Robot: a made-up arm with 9 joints.
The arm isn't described. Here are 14 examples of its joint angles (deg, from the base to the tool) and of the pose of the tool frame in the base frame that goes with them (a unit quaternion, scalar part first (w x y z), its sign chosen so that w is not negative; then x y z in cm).
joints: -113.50 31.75 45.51 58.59 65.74 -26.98 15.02 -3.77 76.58
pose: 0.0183 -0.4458 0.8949 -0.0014 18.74 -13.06 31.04
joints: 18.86 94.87 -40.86 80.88 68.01 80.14 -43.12 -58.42 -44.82
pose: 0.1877 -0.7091 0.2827 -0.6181 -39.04 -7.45 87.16
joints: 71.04 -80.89 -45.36 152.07 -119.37 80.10 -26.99 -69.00 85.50
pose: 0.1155 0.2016 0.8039 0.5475 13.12 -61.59 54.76
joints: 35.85 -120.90 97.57 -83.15 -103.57 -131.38 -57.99 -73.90 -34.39
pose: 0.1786 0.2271 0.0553 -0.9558 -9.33 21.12 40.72
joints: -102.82 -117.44 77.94 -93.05 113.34 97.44 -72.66 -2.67 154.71
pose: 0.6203 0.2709 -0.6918 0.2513 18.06 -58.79 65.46
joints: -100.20 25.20 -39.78 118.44 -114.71 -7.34 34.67 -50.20 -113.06
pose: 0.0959 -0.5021 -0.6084 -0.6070 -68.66 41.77 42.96
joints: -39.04 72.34 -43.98 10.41 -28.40 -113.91 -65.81 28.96 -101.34
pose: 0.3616 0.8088 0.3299 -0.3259 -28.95 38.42 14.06
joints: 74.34 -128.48 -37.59 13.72 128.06 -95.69 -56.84 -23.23 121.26
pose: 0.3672 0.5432 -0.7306 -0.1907 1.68 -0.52 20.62
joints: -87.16 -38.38 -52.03 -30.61 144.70 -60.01 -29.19 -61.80 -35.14
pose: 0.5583 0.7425 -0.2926 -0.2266 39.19 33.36 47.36
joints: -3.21 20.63 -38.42 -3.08 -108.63 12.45 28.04 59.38 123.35
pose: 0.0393 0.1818 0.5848 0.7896 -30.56 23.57 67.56
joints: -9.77 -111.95 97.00 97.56 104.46 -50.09 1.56 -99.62 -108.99
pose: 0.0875 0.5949 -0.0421 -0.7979 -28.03 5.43 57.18
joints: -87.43 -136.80 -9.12 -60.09 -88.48 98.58 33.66 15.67 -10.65
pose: 0.1610 -0.6305 -0.7244 -0.2273 -17.03 -8.25 61.46
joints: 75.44 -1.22 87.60 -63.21 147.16 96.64 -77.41 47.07 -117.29
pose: 0.0944 0.7580 -0.1850 -0.6183 22.44 48.91 33.72
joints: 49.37 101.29 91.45 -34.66 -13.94 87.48 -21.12 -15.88 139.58
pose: 0.1248 0.8496 0.4180 0.2963 -12.69 49.69 31.78
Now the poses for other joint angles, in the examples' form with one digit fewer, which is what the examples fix.
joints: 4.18 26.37 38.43 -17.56 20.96 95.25 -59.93 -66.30 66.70
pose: 0.722 -0.363 0.586 0.046 -40.6 -24.6 106.9
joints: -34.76 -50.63 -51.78 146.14 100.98 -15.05 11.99 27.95 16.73
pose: 0.720 0.096 0.670 0.151 -11.6 -31.0 67.0
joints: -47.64 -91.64 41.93 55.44 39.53 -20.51 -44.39 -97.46 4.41
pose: 0.634 0.178 -0.721 0.217 36.1 25.6 80.4
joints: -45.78 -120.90 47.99 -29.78 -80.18 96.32 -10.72 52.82 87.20
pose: 0.130 0.841 0.503 -0.153 -3.3 -5.7 43.2
